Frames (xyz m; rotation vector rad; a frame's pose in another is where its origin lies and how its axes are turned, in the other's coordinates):
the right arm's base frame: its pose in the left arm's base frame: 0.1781 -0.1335 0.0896 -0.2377 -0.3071 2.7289
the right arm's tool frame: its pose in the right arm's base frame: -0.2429 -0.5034 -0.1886 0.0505 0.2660 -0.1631
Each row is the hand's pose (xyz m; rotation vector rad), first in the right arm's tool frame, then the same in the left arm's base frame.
Working: the right arm's tool frame: its pose in the left arm's base frame: 0.6166 0.2601 0.0613 -0.5313 -0.1741 2.5028

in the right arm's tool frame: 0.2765 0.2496 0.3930 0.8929 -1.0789 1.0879
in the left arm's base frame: 0.1196 0.2040 0.2689 -1.0955 -0.7868 -2.3410
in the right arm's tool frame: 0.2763 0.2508 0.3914 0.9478 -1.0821 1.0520
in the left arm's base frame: 0.1198 0.2029 0.2672 -1.1321 -0.8470 -2.3475
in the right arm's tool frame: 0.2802 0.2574 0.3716 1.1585 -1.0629 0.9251
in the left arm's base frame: 0.1216 0.1997 0.2463 -1.2378 -1.0991 -2.3546
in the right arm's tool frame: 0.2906 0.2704 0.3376 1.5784 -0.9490 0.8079
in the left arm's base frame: 0.1210 0.1951 0.2087 -1.3111 -1.6329 -2.1801
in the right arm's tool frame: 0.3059 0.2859 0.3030 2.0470 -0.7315 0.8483
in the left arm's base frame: 0.1157 0.1910 0.1684 -1.2093 -2.1603 -1.7342
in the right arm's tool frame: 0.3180 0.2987 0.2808 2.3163 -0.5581 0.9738
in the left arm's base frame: 0.1091 0.1874 0.1410 -1.0668 -2.3707 -1.3668
